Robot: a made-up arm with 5 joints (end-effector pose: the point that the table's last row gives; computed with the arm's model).
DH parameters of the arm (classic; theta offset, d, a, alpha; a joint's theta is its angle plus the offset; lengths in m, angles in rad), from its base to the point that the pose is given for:
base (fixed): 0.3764 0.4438 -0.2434 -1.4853
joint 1: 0 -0.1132 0.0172 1.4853
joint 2: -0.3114 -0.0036 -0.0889 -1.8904
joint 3: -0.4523 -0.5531 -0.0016 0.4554
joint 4: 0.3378 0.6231 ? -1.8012
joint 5: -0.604 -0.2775 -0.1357 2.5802
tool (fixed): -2.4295 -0.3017 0 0
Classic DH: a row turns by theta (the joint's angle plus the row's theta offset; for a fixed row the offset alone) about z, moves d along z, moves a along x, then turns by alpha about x.
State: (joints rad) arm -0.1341 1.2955 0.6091 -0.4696 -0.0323
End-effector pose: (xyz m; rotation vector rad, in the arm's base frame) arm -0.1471 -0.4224 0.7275 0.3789 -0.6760 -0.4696
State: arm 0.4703 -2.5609 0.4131 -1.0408 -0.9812
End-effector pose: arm 0.0027 -0.0403 0.6514 1.8609 1.3954 1.9180
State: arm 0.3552 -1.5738 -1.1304 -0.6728 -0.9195
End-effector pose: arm -0.3203 0.1622 0.4757 -0.6597 -2.1999 -0.4353
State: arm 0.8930 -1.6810 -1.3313 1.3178 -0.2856
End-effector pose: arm -0.3087 0.1945 0.5025 -1.9288 -0.7556 -1.4004
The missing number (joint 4, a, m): -0.1275
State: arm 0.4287 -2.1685 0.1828 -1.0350 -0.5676
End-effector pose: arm -0.0726 0.0786 0.5964 1.5077 1.9197 1.7981
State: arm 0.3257 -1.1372 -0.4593 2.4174 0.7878
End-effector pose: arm -0.1140 -0.0258 0.8260 -2.4462 0.7466 -1.1557
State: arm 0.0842 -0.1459 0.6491 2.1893 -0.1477
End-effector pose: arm -0.0807 -0.3033 0.6398 -1.4817 1.5088 -0.1690
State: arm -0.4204 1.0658 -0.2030 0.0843 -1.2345
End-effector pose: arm -0.3446 -0.3790 0.6112 0.5888 -0.8745 0.8695
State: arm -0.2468 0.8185 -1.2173 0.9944 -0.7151
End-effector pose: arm -0.2863 -0.5155 0.4589 0.4922 -1.1357 0.3811
